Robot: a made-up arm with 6 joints. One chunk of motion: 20 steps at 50 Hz.
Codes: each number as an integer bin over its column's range. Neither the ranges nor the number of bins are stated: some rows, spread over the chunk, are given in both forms.
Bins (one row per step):
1: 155 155 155 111 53 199
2: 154 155 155 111 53 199
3: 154 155 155 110 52 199
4: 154 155 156 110 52 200
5: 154 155 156 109 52 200
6: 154 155 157 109 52 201
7: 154 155 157 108 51 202
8: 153 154 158 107 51 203
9: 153 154 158 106 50 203
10: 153 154 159 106 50 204
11: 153 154 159 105 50 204
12: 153 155 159 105 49 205
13: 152 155 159 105 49 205
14: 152 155 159 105 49 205
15: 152 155 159 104 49 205
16: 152 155 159 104 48 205
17: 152 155 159 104 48 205
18: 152 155 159 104 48 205
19: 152 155 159 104 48 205
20: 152 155 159 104 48 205
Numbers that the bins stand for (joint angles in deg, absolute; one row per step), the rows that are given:
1: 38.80 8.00 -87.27 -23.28 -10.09 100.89
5: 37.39 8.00 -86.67 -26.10 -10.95 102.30
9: 35.98 7.33 -85.48 -30.34 -12.66 106.53
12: 35.98 8.00 -84.88 -31.75 -13.52 109.36
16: 34.57 8.00 -84.88 -33.16 -14.38 109.36
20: 34.57 8.00 -84.88 -33.16 -14.38 109.36
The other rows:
2: 37.39 8.00 -87.27 -23.28 -10.09 100.89
3: 37.39 8.00 -87.27 -24.69 -10.95 100.89
4: 37.39 8.00 -86.67 -24.69 -10.95 102.30
6: 37.39 8.00 -86.07 -26.10 -10.95 103.71
7: 37.39 8.00 -86.07 -27.52 -11.80 105.12
8: 35.98 7.33 -85.48 -28.93 -11.80 106.53
10: 35.98 7.33 -84.88 -30.34 -12.66 107.95
11: 35.98 7.33 -84.88 -31.75 -12.66 107.95
13: 34.57 8.00 -84.88 -31.75 -13.52 109.36
14: 34.57 8.00 -84.88 -31.75 -13.52 109.36
15: 34.57 8.00 -84.88 -33.16 -13.52 109.36
17: 34.57 8.00 -84.88 -33.16 -14.38 109.36
18: 34.57 8.00 -84.88 -33.16 -14.38 109.36
19: 34.57 8.00 -84.88 -33.16 -14.38 109.36

